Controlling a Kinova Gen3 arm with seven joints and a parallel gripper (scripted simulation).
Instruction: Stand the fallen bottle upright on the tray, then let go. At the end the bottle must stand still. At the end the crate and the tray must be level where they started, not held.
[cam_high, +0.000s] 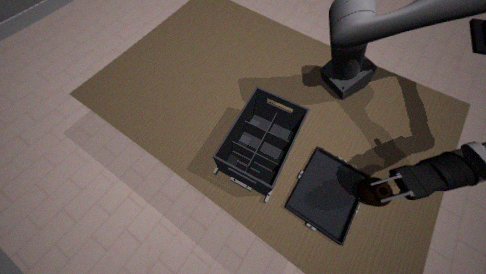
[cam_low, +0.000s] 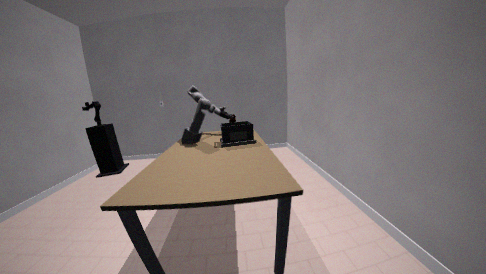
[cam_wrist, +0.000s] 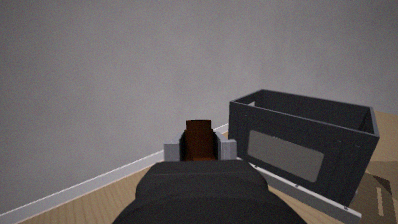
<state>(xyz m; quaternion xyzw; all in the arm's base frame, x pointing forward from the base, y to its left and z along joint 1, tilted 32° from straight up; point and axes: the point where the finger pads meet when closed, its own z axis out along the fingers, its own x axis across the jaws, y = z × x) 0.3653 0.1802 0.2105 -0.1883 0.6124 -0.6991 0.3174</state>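
The brown bottle lies 1 cm behind my hand, 1 cm to the left of it and 5 cm below it. The rest, counted from my hand: dark flat tray 1 cm behind, 5 cm to the right, 19 cm below; then dark crate 7 cm behind, 31 cm to the right, 12 cm below.
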